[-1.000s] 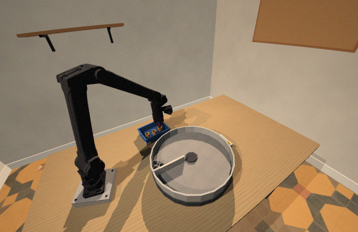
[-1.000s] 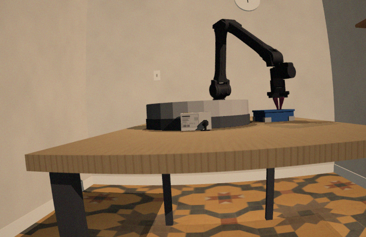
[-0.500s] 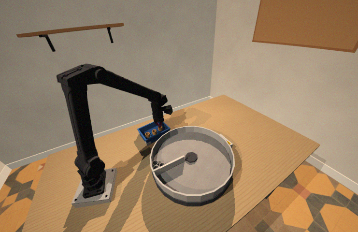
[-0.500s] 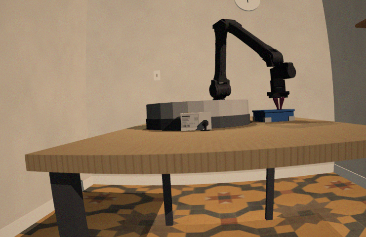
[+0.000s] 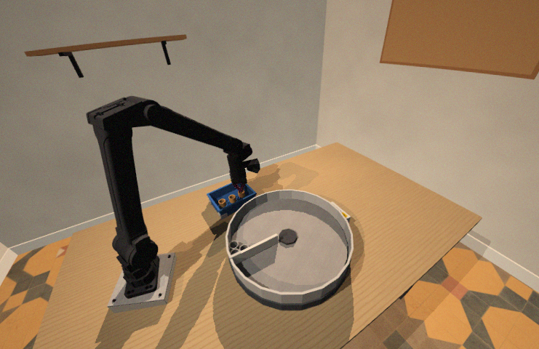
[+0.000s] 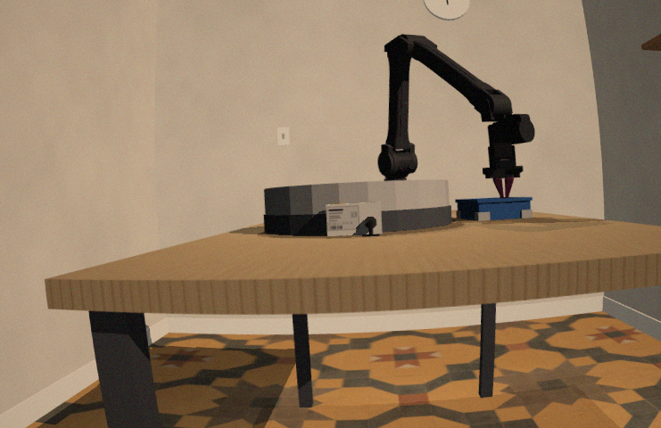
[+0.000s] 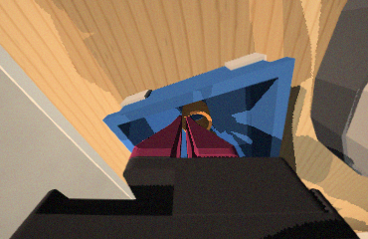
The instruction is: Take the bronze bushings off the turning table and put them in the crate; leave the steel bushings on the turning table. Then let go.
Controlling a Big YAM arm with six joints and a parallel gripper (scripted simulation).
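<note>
My hand is 5 cm past the blue crate, 3 cm to the left of it and 1 cm above it. Round my hand: grey turning table: 9 cm ahead, 35 cm to the right, 2 cm above.
</note>
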